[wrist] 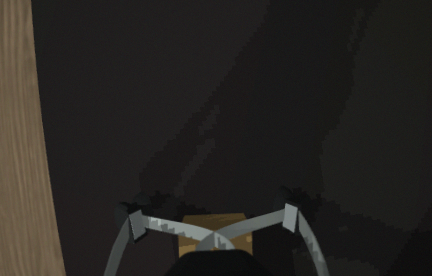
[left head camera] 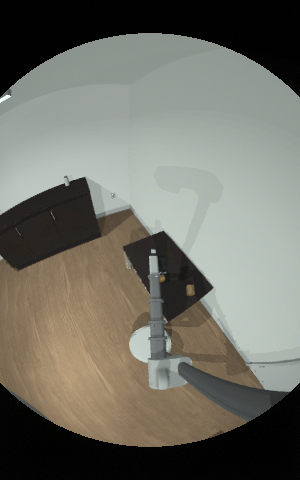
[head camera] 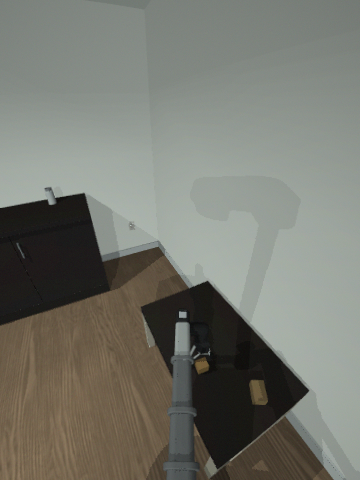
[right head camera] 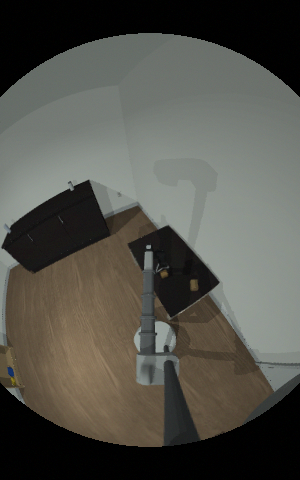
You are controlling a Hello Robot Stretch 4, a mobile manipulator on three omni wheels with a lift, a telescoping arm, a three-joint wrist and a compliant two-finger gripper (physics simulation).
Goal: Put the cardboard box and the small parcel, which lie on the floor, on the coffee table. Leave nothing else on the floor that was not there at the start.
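Frame: origin at the robot's base, x up, y left, z back, level; millimetres.
Where they show: gripper, fingertip midpoint: [wrist: 213, 205] [head camera: 198, 361] [right head camera: 162, 271]; robot's base at its link origin: [left head camera: 149, 342] [right head camera: 155, 338].
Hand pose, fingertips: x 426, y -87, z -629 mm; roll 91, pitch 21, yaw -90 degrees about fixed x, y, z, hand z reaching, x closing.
Things, the pixels of their top centre, and the offset from my fingertips. Level surfaces: height alone.
- small parcel at its top centre: [wrist: 216, 262] [head camera: 202, 363] [right head camera: 163, 272] [left head camera: 160, 277] dz +32, dx +46, dy -12 mm
- dark coffee table at its surface level: dx -4 mm
- cardboard box at its top centre: [head camera: 259, 390] [right head camera: 194, 283] [left head camera: 190, 288] dz +162, dx +46, dy -271 mm
The small parcel [head camera: 202, 366] [left head camera: 162, 279] [right head camera: 164, 274] [wrist: 217, 220], a tan block, is at the gripper over the dark coffee table [head camera: 222, 435] [left head camera: 175, 306] [right head camera: 176, 304] [wrist: 125, 75]. It appears to rest on the top. My gripper [head camera: 201, 354] [right head camera: 161, 269] [wrist: 213, 205] is open, with its fingertips apart on either side of the parcel in the wrist view. The gripper body and finger bands hide part of the parcel there. The cardboard box [head camera: 258, 392] [left head camera: 190, 289] [right head camera: 194, 285], larger and tan, lies on the table to the right of the parcel, apart from it.
The arm [head camera: 181, 410] [left head camera: 156, 310] [right head camera: 147, 305] reaches over the table's left edge. A wall runs close along the table's far right side. A dark sideboard [head camera: 65, 250] [left head camera: 75, 220] [right head camera: 82, 220] stands at the left. An open box [right head camera: 6, 362] with blue and yellow things shows at the far left.
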